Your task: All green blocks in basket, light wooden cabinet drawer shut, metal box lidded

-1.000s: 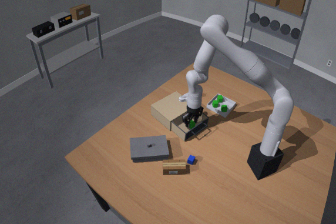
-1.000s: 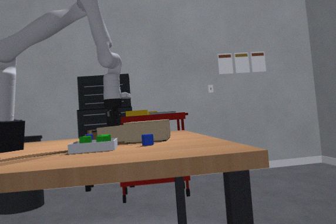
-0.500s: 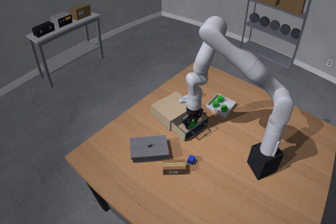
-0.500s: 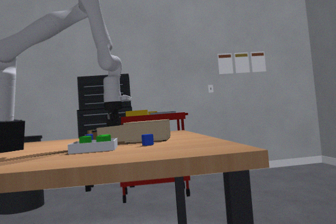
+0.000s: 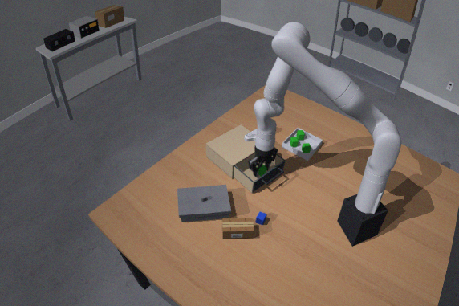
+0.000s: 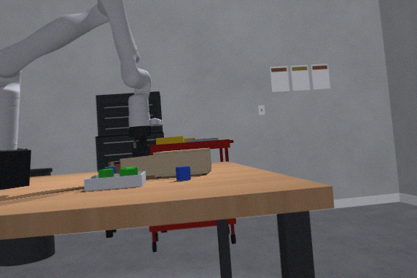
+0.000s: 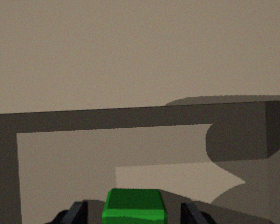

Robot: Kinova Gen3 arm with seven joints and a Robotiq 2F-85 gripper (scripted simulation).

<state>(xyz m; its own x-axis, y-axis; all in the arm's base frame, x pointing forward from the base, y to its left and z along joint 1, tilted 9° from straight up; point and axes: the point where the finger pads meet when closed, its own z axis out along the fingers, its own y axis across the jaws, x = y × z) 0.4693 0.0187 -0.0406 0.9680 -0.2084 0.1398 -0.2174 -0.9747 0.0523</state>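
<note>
The drawer lies 10 mm ahead of my hand. Round my hand: metal box (280 mm to the left, 60 mm ahead, 10 mm below); white basket (280 mm to the right, 40 mm behind, 20 mm below); light wooden cabinet (80 mm ahead, 10 mm to the right, 10 mm above).
</note>
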